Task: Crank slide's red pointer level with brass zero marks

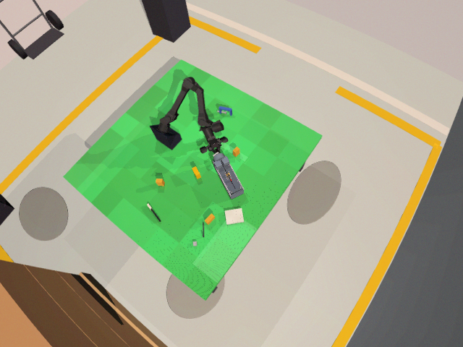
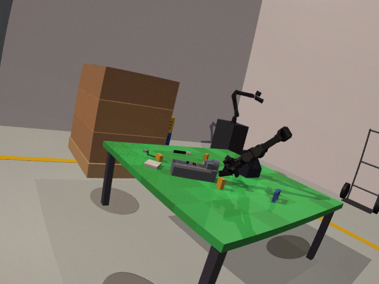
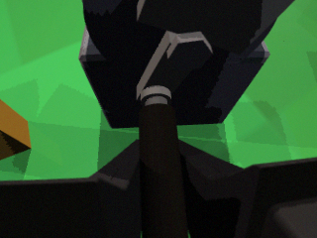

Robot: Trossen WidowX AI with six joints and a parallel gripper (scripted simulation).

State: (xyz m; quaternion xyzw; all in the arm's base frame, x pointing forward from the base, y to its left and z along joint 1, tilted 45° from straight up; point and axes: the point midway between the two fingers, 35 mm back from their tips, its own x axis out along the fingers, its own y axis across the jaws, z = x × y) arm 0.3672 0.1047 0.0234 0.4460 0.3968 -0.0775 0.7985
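Right now the dark handle is 20 mm behind my gripper tip, 10 mm to the left of it and 30 mm above it. From my gripper tip the other things lie so: blue bracket: 180 mm behind, 320 mm to the left; red pointer: 170 mm ahead, 110 mm to the right, 50 mm above; white pad: 300 mm ahead, 270 mm to the right, 20 mm below.
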